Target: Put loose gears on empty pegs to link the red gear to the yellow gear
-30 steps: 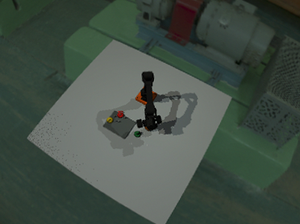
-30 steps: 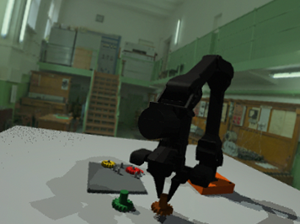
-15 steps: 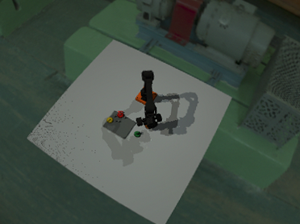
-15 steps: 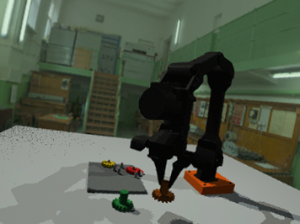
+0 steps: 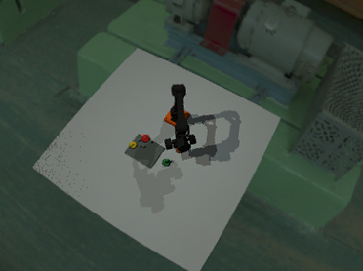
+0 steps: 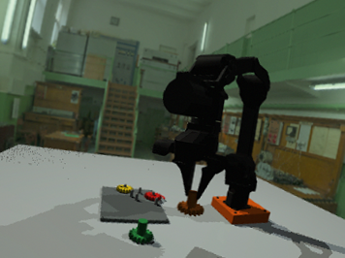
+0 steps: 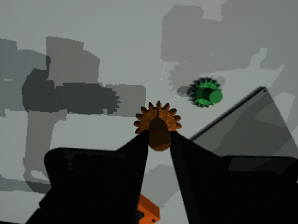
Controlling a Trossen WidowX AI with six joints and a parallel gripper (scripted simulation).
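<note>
My gripper tip is now 31 cm to the left of the yellow gear, 10 cm above it and 5 cm short of it. Round my gripper tip: orange gear (1 cm below); green gear (10 cm below, 7 cm ahead, 6 cm to the right); red gear (25 cm to the right, 10 cm below, 2 cm behind).
</note>
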